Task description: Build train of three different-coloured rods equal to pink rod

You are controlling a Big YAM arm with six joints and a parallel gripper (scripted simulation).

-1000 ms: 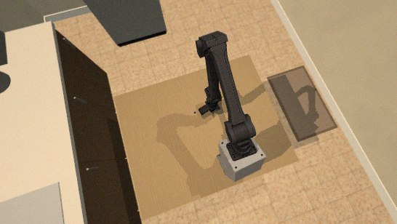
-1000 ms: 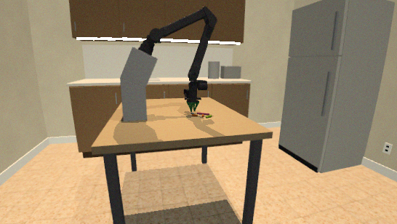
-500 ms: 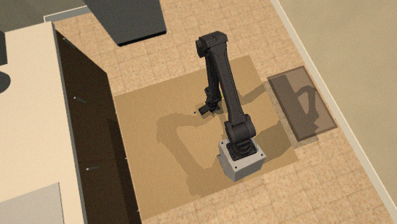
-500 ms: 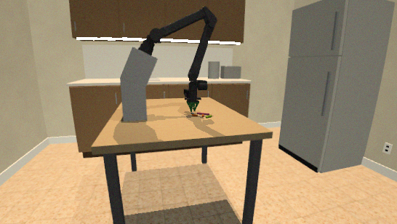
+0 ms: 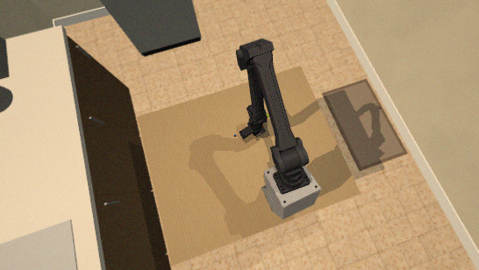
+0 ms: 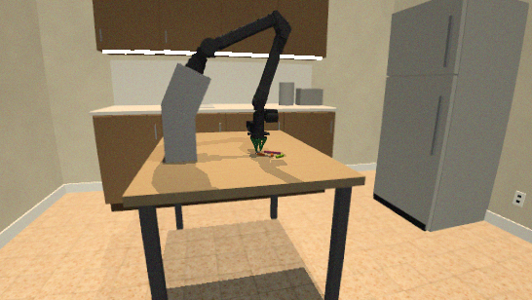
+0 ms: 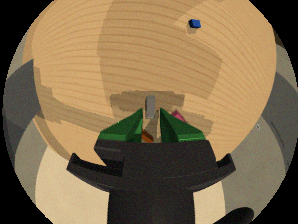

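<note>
Right now the grey rod is 1 cm below my hand. From my hand the other things lie so: lime rod (11 cm to the right, 9 cm ahead, 1 cm below); then blue rod (13 cm to the left, 2 cm ahead, 1 cm below); then pink rod (7 cm ahead, 2 cm to the right, 1 cm below).
</note>
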